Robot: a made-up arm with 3 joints. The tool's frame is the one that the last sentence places.
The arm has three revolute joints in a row. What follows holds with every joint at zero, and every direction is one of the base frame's.
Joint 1 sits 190.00 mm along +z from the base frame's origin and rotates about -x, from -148.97 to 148.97 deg.
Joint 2 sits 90.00 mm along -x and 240.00 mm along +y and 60.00 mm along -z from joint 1 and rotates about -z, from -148.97 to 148.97 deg.
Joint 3 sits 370.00 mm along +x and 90.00 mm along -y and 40.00 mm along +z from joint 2 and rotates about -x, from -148.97 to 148.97 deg.
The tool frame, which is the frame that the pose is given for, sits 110.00 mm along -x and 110.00 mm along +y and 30.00 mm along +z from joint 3; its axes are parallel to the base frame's.
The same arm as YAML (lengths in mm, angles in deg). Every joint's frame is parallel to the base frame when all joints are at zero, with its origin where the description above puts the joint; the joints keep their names.
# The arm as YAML. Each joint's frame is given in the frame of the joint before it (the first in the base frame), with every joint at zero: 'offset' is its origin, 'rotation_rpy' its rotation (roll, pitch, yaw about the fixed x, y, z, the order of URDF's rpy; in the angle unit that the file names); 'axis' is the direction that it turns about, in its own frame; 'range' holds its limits. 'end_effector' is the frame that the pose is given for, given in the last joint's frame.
length_unit: mm
angle_unit: deg
chain:
  - id: joint 1
    offset: [0.0, 0.0, 190.0]
    rotation_rpy: [0.0, 0.0, 0.0]
    axis: "-x"
    range: [-148.97, 148.97]
  - id: joint 2
    offset: [-90.0, 240.0, -60.0]
    rotation_rpy: [0.0, 0.0, 0.0]
    axis: "-z"
    range: [-148.97, 148.97]
  - id: joint 3
    offset: [370.0, -90.0, 40.0]
    rotation_rpy: [0.0, 0.0, 0.0]
    axis: "-x"
    range: [-148.97, 148.97]
end_effector:
  offset: [-110.0, 110.0, 30.0]
  rotation_rpy: [0.0, 0.0, 0.0]

